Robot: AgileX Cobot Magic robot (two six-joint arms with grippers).
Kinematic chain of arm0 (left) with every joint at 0, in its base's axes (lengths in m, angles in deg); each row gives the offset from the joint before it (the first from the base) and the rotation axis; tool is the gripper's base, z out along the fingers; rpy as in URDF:
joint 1: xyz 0 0 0.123 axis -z
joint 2: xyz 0 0 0 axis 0.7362 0.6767 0
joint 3: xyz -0.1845 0.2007 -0.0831 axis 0.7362 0.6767 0
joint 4: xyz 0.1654 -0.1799 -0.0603 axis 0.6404 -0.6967 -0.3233
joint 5: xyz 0 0 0 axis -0.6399 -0.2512 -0.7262
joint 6: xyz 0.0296 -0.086 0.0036 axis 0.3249 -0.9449 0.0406
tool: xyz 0 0 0 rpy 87.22 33.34 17.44
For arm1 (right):
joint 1: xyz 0 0 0.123 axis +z
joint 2: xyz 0 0 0 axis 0.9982 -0.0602 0
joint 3: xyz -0.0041 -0.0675 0.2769 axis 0.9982 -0.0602 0
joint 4: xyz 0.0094 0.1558 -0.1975 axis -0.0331 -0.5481 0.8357
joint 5: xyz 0 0 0 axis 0.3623 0.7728 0.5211
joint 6: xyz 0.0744 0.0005 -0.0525 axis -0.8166 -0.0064 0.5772
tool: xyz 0 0 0 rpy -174.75 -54.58 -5.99
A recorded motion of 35 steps. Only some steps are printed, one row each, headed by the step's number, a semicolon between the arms.
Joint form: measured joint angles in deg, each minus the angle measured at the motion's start. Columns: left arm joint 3, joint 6, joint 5, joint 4, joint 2, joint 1; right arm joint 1, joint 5, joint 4, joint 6, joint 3, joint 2.
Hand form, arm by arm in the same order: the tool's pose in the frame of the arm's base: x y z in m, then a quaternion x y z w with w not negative. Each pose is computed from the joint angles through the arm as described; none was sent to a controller.
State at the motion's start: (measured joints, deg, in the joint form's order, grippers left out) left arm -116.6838 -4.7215 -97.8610 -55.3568 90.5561 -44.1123; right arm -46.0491 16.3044 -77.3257 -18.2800 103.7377 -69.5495
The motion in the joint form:
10: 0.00 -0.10 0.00 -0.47 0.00 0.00; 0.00 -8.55 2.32 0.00 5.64 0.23
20: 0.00 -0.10 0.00 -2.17 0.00 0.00; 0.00 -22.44 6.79 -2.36 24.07 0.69
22: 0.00 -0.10 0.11 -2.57 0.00 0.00; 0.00 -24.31 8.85 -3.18 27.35 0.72
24: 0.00 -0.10 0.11 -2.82 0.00 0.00; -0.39 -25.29 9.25 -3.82 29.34 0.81
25: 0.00 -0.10 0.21 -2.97 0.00 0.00; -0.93 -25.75 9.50 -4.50 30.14 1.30
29: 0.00 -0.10 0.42 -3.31 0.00 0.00; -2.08 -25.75 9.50 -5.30 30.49 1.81
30: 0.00 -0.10 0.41 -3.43 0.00 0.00; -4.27 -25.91 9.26 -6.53 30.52 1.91
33: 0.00 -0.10 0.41 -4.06 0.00 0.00; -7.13 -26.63 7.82 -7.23 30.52 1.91
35: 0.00 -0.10 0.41 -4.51 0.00 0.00; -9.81 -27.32 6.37 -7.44 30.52 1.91
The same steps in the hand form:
10: 0.2112 -0.0205 0.3721 0.06421 0.96068 -0.04491 0.26636; 0.3894 0.3382 0.1490 -0.46490 0.86423 0.06333 0.18155
20: 0.2110 -0.0230 0.3724 0.06205 0.96002 -0.05957 0.26638; 0.4001 0.3397 0.2366 -0.45657 0.85853 0.04176 0.22963
22: 0.2111 -0.0235 0.3726 0.06146 0.95959 -0.06300 0.26730; 0.4018 0.3371 0.2523 -0.45089 0.85777 0.02875 0.24515
24: 0.2111 -0.0239 0.3726 0.06114 0.95946 -0.06515 0.26729; 0.4040 0.3335 0.2625 -0.44177 0.85970 0.02792 0.25492
25: 0.2112 -0.0241 0.3727 0.06087 0.95916 -0.06642 0.26813; 0.4062 0.3284 0.2706 -0.43152 0.86272 0.02766 0.26218
29: 0.2115 -0.0246 0.3730 0.06026 0.95851 -0.06930 0.26988; 0.4117 0.3194 0.2771 -0.41570 0.86825 0.02846 0.26932
30: 0.2115 -0.0248 0.3730 0.06011 0.95846 -0.07034 0.26979; 0.4230 0.3035 0.2780 -0.38939 0.88050 0.02818 0.26887
33: 0.2114 -0.0257 0.3731 0.05928 0.95811 -0.07576 0.26976; 0.4357 0.2832 0.2773 -0.36133 0.89451 0.03416 0.26101
35: 0.2113 -0.0263 0.3732 0.05869 0.95784 -0.07964 0.26974; 0.4465 0.2639 0.2767 -0.33813 0.90536 0.03990 0.25377

